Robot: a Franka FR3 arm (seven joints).
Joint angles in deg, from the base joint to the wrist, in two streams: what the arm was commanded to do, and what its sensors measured. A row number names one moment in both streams.
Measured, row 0:
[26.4, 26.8, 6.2, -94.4, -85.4, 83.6, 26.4]
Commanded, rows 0 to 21:
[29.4, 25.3, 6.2, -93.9, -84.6, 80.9, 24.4]
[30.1, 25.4, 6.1, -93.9, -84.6, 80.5, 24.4]
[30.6, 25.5, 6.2, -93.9, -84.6, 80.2, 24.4]
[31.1, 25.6, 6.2, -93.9, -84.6, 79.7, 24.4]
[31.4, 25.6, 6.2, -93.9, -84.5, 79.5, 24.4]
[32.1, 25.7, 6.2, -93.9, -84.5, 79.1, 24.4]
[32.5, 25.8, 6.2, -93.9, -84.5, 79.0, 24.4]
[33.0, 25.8, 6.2, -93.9, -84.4, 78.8, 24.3]
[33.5, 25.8, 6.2, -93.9, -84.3, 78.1, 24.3]
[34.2, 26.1, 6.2, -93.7, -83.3, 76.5, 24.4]
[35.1, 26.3, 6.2, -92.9, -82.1, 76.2, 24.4]
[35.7, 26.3, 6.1, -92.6, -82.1, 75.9, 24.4]
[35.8, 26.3, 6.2, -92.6, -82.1, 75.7, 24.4]
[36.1, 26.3, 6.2, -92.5, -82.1, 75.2, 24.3]
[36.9, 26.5, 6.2, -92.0, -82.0, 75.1, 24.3]
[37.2, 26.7, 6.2, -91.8, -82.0, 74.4, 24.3]
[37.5, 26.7, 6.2, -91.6, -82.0, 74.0, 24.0]
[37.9, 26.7, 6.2, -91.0, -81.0, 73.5, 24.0]
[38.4, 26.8, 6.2, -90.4, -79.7, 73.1, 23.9]
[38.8, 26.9, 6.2, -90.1, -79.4, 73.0, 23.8]
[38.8, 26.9, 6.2, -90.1, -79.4, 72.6, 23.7]
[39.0, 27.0, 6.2, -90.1, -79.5, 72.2, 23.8]
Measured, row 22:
[36.7, 27.0, 6.2, -92.7, -79.9, 76.5, 26.5]
